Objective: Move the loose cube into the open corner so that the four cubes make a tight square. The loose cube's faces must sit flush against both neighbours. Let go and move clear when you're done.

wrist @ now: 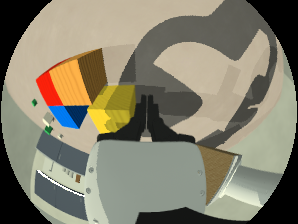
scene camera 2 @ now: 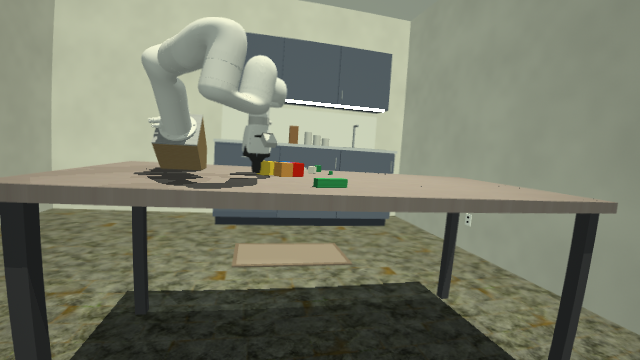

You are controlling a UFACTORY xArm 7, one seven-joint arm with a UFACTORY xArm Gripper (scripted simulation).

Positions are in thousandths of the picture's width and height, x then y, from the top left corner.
Labels:
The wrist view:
my gripper: 495, 458
orange cube: 263, 364
yellow cube: 384, 475
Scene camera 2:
my gripper: 401, 479

